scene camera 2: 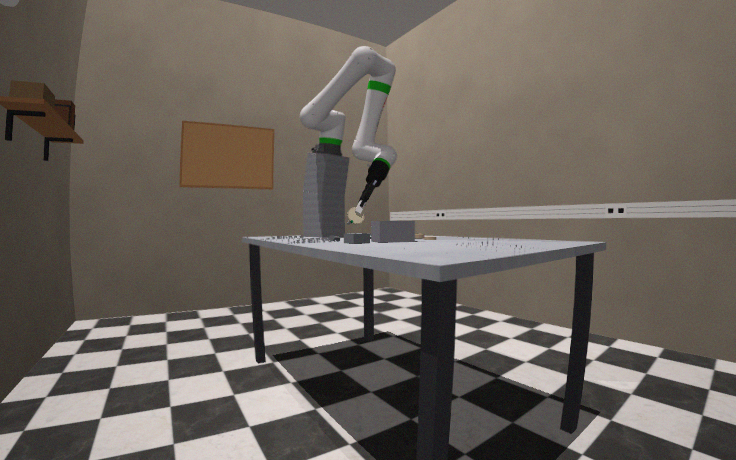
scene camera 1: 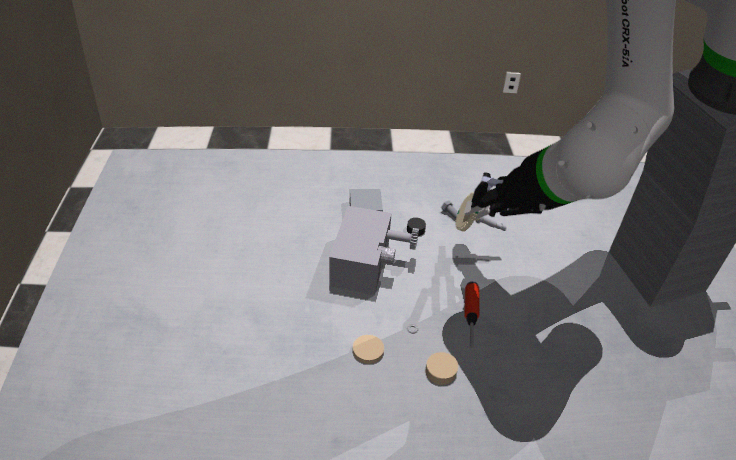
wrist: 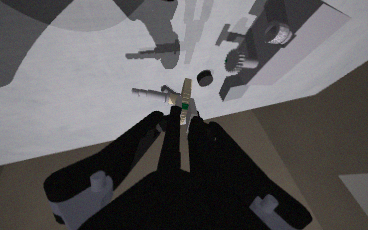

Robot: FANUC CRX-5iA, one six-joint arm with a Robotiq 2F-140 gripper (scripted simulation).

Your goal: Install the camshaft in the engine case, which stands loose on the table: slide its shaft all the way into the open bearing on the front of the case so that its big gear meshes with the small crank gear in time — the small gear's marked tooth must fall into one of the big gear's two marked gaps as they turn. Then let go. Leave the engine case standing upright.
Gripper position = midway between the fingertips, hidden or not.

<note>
In view: my gripper (scene camera 1: 471, 210), a grey engine case (scene camera 1: 356, 260), a camshaft (wrist: 169, 98) and a tan disc (scene camera 1: 368, 349).
The grey engine case is seen too in scene camera 2 (scene camera 2: 381, 231). My gripper is seen too in the wrist view (wrist: 183, 104). The wrist view misses the tan disc: it is out of frame.
</note>
